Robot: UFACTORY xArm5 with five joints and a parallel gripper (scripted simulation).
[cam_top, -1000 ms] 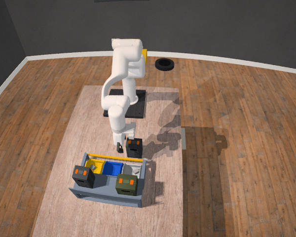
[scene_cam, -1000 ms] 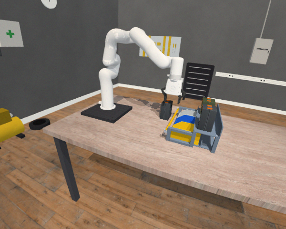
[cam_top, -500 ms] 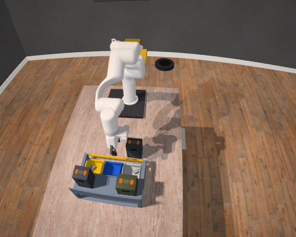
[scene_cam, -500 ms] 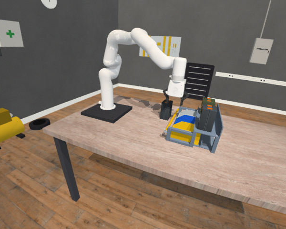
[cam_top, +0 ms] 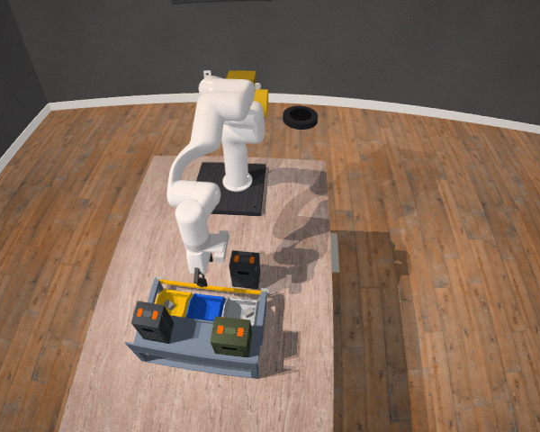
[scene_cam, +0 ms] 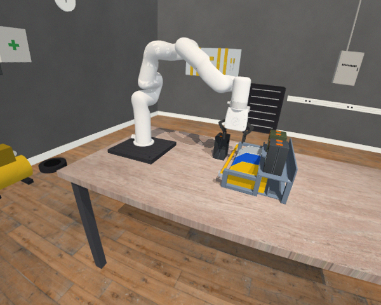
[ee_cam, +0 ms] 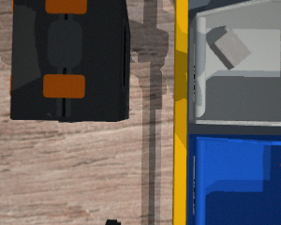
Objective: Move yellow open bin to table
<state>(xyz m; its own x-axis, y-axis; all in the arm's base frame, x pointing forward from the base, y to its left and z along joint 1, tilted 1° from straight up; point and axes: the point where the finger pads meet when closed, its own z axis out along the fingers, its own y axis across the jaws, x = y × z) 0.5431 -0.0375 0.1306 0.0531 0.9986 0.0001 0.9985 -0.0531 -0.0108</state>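
Right now my hand is 10 cm above the thin yellow rod. Also, from my hand: grey shelf: 13 cm ahead, 1 cm to the right, 9 cm below; then pale grey bin: 11 cm ahead, 11 cm to the left, 12 cm below; then blue bin: 10 cm ahead, 1 cm to the right, 12 cm below.
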